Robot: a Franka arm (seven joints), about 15 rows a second.
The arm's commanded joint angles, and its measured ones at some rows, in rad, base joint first. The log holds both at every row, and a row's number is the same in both.
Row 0, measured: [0.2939, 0.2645, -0.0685, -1.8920, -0.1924, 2.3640, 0.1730]
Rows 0 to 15, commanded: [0.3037, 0.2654, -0.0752, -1.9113, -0.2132, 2.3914, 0.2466]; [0.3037, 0.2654, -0.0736, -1.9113, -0.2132, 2.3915, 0.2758]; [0.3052, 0.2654, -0.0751, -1.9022, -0.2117, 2.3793, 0.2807]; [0.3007, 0.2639, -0.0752, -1.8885, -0.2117, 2.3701, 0.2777]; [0.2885, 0.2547, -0.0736, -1.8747, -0.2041, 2.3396, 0.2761]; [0.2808, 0.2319, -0.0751, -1.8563, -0.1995, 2.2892, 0.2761]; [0.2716, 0.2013, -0.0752, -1.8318, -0.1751, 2.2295, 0.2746]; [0.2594, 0.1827, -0.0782, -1.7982, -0.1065, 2.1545, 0.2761]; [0.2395, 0.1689, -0.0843, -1.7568, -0.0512, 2.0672, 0.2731]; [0.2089, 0.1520, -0.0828, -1.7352, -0.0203, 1.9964, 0.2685]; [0.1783, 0.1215, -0.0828, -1.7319, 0.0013, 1.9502, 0.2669]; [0.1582, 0.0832, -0.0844, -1.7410, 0.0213, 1.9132, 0.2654]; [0.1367, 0.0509, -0.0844, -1.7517, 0.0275, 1.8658, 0.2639]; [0.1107, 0.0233, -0.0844, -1.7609, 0.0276, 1.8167, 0.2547]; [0.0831, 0.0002, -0.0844, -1.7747, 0.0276, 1.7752, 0.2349]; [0.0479, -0.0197, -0.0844, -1.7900, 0.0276, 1.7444, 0.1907]
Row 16, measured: [0.1073, 0.0342, -0.0964, -1.7362, 0.0006, 1.7964, 0.2464]
